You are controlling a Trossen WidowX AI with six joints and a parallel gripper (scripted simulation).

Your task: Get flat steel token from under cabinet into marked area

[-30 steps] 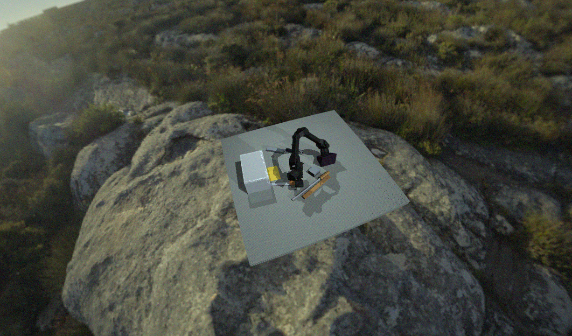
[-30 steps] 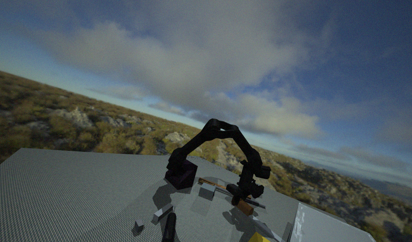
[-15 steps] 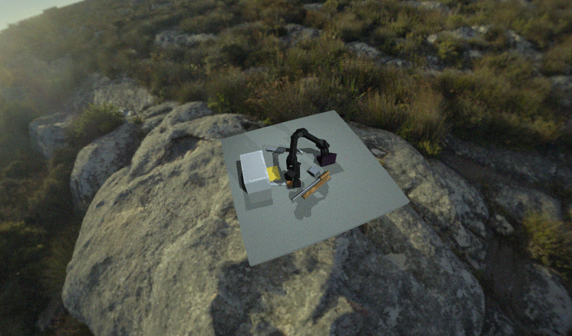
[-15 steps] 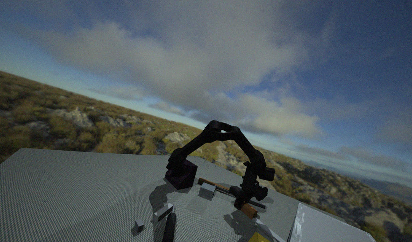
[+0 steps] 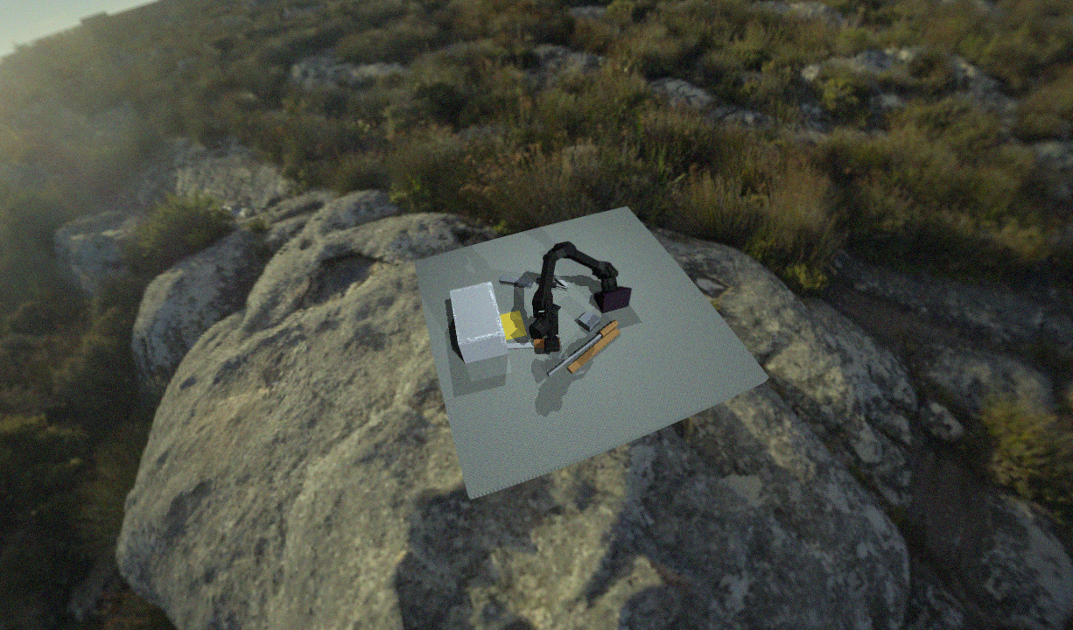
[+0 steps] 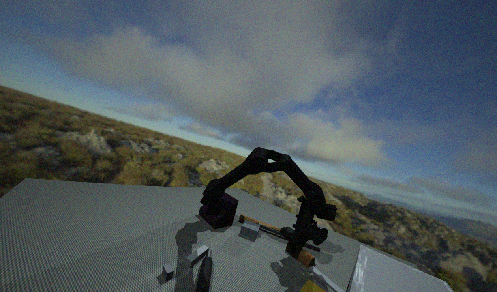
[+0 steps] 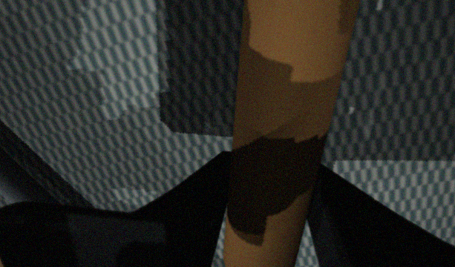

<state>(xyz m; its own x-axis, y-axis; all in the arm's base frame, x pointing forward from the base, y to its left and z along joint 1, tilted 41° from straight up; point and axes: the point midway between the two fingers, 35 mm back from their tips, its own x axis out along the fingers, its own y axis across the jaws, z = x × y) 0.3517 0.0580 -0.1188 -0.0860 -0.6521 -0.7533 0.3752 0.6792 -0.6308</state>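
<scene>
Now: the wooden stick 15 cm behind my gripper tip and 11 cm to the left of it. From my gripper tip the other things lie so: grey bar 19 cm behind, 32 cm to the right; then grey block 20 cm behind, 4 cm to the right, 1 cm above; then small grey cube 18 cm behind, 41 cm to the right.
</scene>
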